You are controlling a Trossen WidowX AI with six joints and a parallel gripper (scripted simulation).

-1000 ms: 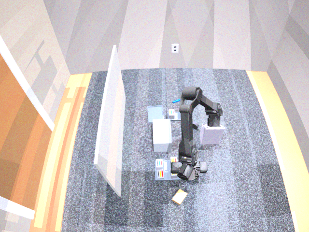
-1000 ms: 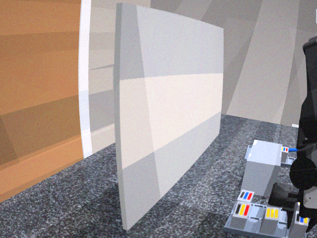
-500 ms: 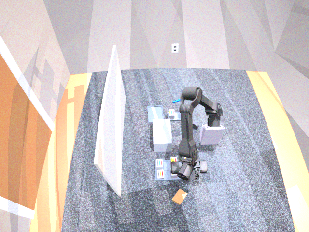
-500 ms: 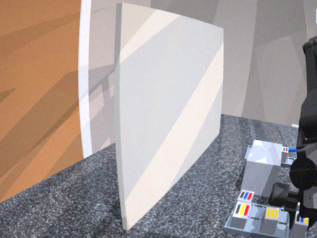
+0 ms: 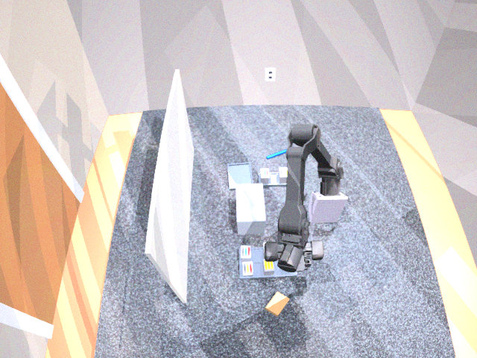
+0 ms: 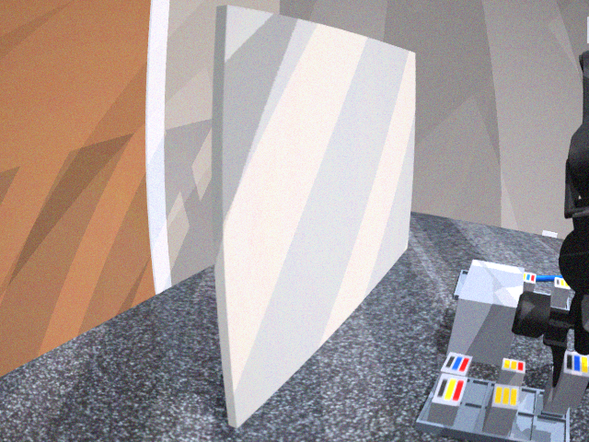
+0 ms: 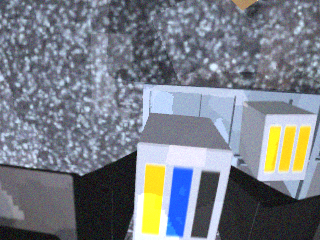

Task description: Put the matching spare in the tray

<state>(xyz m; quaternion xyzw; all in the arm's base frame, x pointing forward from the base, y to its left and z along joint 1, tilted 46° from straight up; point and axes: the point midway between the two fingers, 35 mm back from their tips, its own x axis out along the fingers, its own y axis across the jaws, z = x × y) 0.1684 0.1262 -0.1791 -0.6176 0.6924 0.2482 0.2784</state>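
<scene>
Right now my gripper tip is 420 mm to the left of the light blue tray, 150 mm short of it and 70 mm above it. Round my gripper tip: dark cylinder (300 mm to the right, 90 mm behind, 50 mm below); then tan block (130 mm to the left, 60 mm below, 60 mm ahead); then mounted unit (230 mm to the right, 120 mm ahead, 30 mm below).
</scene>
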